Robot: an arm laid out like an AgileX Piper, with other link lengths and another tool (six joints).
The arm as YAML. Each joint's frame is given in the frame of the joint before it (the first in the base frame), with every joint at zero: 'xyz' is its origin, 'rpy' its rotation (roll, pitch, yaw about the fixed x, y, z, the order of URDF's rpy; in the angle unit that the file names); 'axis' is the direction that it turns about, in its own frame. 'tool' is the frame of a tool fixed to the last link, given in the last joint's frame.
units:
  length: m
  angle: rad
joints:
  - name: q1
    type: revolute
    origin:
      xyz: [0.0, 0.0, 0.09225]
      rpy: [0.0, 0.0, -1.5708]
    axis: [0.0, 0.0, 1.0]
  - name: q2
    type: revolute
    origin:
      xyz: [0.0, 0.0, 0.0]
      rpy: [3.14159, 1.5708, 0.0]
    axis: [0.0, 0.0, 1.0]
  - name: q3
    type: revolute
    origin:
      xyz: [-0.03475, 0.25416, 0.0]
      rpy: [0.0, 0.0, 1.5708]
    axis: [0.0, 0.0, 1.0]
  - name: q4
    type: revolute
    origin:
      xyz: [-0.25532, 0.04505, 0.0]
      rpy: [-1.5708, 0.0, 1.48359]
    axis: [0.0, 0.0, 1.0]
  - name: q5
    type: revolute
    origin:
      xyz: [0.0, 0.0, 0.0]
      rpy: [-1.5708, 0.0, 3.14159]
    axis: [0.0, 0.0, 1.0]
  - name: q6
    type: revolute
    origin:
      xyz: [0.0, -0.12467, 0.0]
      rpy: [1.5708, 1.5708, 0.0]
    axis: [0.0, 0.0, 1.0]
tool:
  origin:
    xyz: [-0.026, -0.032, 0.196]
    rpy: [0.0, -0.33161, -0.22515]
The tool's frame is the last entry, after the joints.
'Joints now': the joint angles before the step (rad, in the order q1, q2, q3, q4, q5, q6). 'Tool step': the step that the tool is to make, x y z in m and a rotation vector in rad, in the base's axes. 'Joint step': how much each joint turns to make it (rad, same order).
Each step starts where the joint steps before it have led.
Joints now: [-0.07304 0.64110 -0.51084 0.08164 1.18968 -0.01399]
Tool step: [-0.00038 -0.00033 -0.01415 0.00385 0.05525 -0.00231]
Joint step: [-0.00005 0.08371 0.00000 0.00002 -0.02842 -0.00005]
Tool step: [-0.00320 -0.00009 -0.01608 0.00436 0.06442 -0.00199]
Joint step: [0.00003 0.08928 -0.00001 -0.00002 -0.02478 0.00003]
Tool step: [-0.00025 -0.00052 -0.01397 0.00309 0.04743 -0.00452]
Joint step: [0.00003 0.08251 0.00001 0.00000 -0.03523 0.00181]
